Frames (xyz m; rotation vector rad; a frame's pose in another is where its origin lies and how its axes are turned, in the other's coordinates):
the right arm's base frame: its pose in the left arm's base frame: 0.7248 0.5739 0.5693 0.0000 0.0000 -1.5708
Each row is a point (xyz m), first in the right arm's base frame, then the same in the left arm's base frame.
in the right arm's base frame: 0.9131 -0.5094 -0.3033
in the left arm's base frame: 0.2154 -0.3392 0.2660
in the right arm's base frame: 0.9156 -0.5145 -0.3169
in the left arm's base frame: 0.2103 -0.3417 0.2524
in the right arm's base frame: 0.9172 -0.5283 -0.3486
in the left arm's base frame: 0.1965 -0.3433 0.2207
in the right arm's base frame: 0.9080 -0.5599 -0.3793
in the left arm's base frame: 0.1649 -0.3341 0.1900
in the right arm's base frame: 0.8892 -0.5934 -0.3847
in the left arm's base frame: 0.1314 -0.3153 0.1846
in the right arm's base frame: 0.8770 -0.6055 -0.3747
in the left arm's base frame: 0.1193 -0.3031 0.1946
